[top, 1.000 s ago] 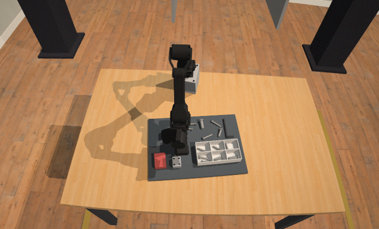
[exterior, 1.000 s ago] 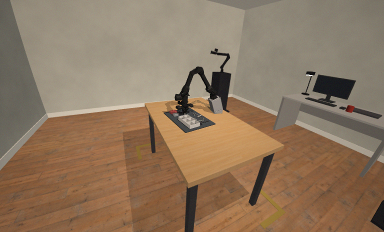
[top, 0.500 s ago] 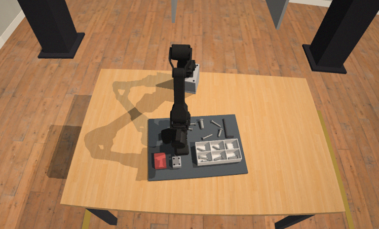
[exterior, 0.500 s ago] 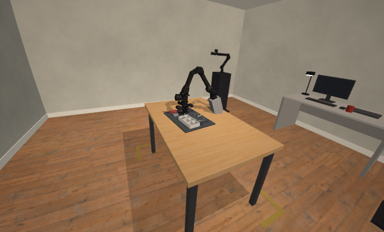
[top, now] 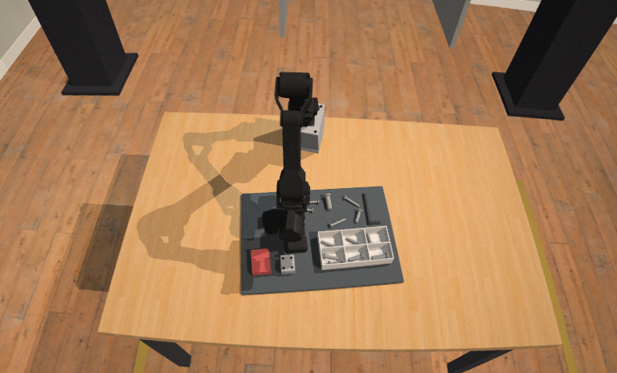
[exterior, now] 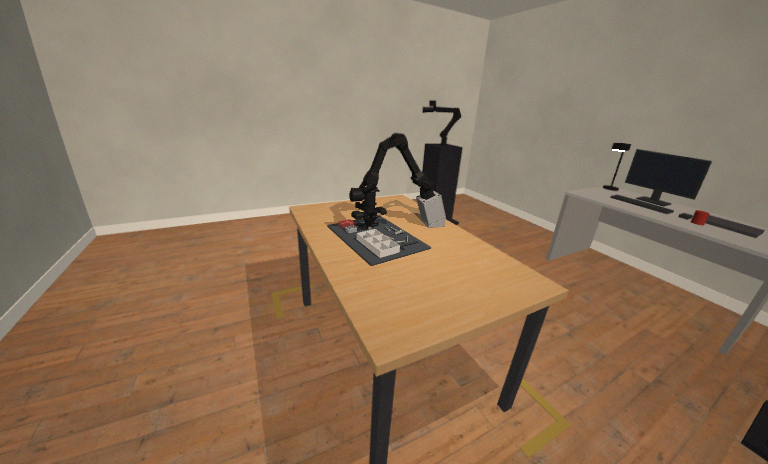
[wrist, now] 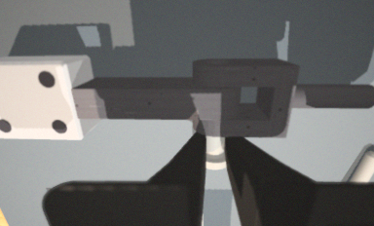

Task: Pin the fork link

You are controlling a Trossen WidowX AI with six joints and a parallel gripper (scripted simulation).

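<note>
The pale pin lies 30 mm below my hand and 10 mm to the right of it. The rest, counted from my hand: dark eye plate bar (30 mm below, 20 mm to the right, 20 mm ahead); light grey block (100 mm ahead, 30 mm below, 10 mm to the right); red block (90 mm to the right, 90 mm ahead, 40 mm below).
</note>
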